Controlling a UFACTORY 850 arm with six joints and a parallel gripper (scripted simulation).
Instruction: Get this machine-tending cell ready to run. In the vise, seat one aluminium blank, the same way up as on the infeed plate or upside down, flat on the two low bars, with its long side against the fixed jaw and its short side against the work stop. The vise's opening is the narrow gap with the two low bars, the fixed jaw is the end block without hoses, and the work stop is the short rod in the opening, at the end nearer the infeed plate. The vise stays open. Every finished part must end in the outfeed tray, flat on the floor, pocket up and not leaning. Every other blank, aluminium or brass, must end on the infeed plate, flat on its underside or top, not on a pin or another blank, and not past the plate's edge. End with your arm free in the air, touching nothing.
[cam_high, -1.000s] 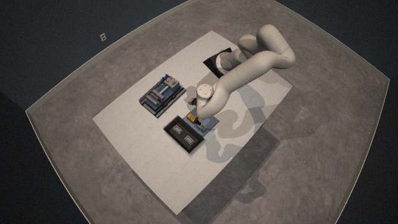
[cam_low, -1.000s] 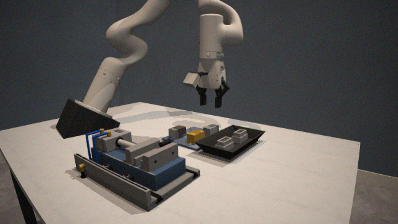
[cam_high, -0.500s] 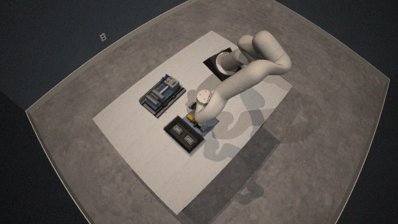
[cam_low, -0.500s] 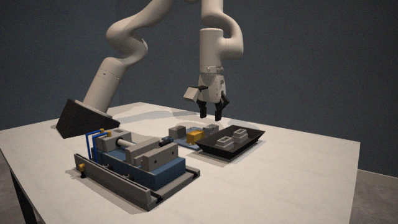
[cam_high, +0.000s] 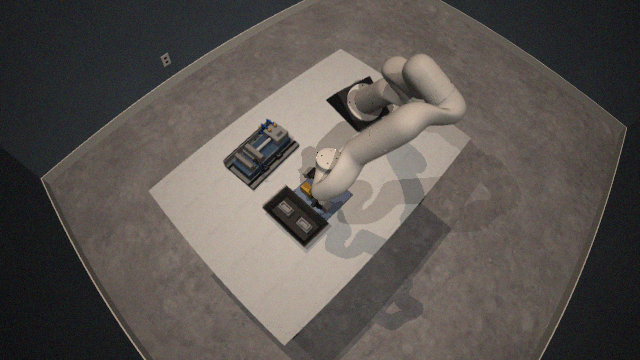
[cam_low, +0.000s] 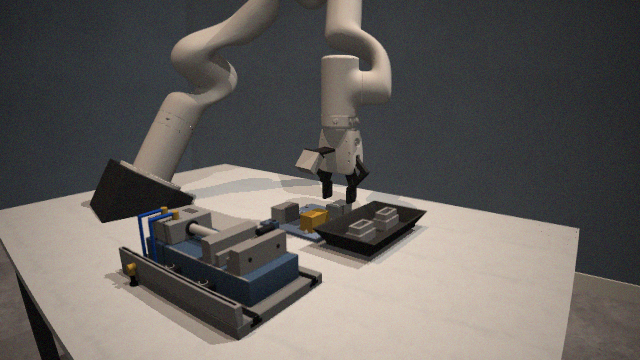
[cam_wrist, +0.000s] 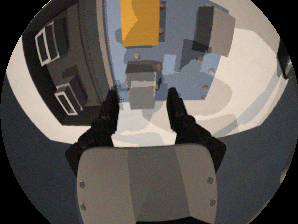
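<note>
Now: hand 1 cm past the brass blank, 9 cm to the left of it and 4 cm above it. Also, from my hand: grey rail 5 cm behind, 46 cm to the right, 3 cm below; vise 4 cm behind, 36 cm to the right, 3 cm below.
</note>
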